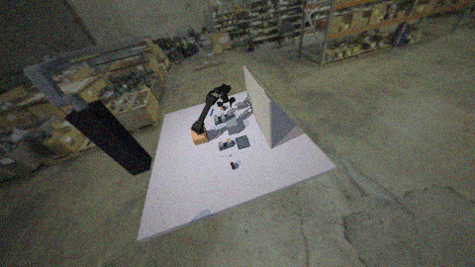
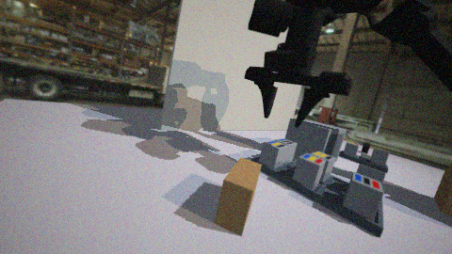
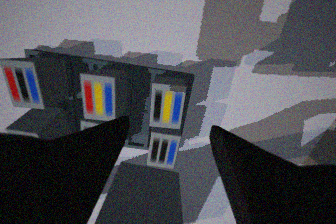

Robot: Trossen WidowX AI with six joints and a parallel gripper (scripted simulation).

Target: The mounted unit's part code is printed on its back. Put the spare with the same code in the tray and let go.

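Now: the grey spare 6 cm below my gripper tip. From my gripper tip the other things lie so: tall beige panel (23 cm ahead, 24 cm to the right, 13 cm above); then tall grey box (3 cm behind, 20 cm to the right, 5 cm below); then cardboard box (4 cm behind, 15 cm to the left, 7 cm below).
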